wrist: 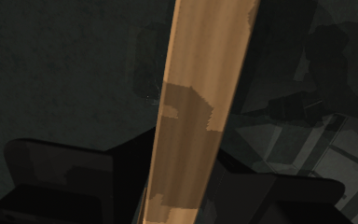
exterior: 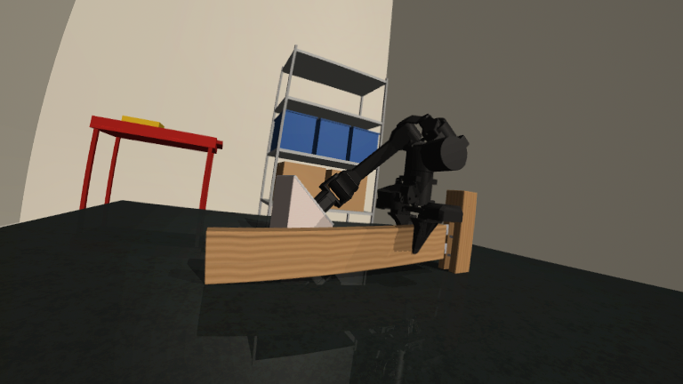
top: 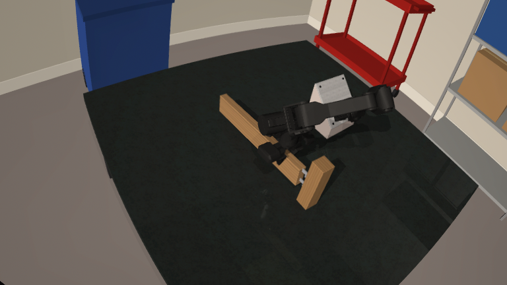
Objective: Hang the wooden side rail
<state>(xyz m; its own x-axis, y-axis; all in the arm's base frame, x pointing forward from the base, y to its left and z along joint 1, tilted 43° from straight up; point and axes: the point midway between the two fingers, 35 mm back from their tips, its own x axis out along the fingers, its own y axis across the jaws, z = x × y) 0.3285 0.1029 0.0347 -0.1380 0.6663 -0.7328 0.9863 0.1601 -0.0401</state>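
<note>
Now: the upright headboard post 14 cm to the left of my gripper tip, 4 cm above it and 1 cm behind it.
</note>
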